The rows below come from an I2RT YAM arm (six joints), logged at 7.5 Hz.
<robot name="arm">
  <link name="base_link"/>
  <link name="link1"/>
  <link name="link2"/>
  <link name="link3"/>
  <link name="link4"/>
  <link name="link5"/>
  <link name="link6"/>
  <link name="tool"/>
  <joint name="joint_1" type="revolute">
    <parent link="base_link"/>
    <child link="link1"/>
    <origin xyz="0 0 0.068"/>
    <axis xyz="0 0 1"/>
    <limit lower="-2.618" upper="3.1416"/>
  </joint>
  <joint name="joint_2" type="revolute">
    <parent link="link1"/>
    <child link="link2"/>
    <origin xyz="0.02 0.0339 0.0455" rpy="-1.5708 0 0"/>
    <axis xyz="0 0 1"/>
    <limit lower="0" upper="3.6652"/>
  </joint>
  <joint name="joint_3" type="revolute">
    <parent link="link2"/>
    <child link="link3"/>
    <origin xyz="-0.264 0 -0.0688" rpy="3.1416 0 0"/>
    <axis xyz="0 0 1"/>
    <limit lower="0" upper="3.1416"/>
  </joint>
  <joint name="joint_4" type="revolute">
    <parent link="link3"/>
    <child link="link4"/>
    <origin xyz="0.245 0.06 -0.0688"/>
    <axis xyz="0 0 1"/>
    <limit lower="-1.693" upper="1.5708"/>
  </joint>
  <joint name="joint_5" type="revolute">
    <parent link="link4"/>
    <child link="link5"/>
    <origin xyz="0.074 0.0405 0.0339" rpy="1.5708 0 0"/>
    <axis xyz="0 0 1"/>
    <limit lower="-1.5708" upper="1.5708"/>
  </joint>
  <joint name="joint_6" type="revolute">
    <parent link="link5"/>
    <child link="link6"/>
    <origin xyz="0.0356 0 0.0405" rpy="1.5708 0 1.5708"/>
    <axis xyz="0 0 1"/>
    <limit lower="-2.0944" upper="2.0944"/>
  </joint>
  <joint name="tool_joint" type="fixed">
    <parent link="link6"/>
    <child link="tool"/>
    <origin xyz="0 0 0" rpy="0 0 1.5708"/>
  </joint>
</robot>
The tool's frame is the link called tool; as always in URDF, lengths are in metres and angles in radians.
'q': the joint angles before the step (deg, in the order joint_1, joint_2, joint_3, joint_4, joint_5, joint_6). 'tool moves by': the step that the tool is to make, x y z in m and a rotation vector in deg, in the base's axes. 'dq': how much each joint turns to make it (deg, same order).
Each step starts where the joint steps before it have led.
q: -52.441, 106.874, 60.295, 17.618, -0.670, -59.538
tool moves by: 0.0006, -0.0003, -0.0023, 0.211, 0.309, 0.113
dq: 0.041, 0.387, 0.067, -0.038, -0.006, -0.137
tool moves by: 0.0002, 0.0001, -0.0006, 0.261, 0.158, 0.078
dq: 0.026, 0.074, 0.075, -0.305, -0.062, 0.004
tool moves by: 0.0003, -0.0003, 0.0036, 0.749, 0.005, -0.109
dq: -0.004, -0.368, 0.731, -1.689, -0.135, 0.445
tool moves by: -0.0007, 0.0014, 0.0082, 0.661, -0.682, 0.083
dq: -0.006, -1.246, 0.541, -1.879, -0.552, 0.770
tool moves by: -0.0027, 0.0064, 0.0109, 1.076, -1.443, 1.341
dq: 0.076, -2.498, -0.446, -1.984, -2.000, 0.917
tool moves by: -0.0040, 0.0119, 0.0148, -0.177, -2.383, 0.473
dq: 0.536, -3.918, -1.772, -0.435, -0.814, 1.577
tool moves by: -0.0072, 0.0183, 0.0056, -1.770, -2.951, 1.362
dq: 0.783, -4.436, -5.084, 3.940, -1.059, 0.812
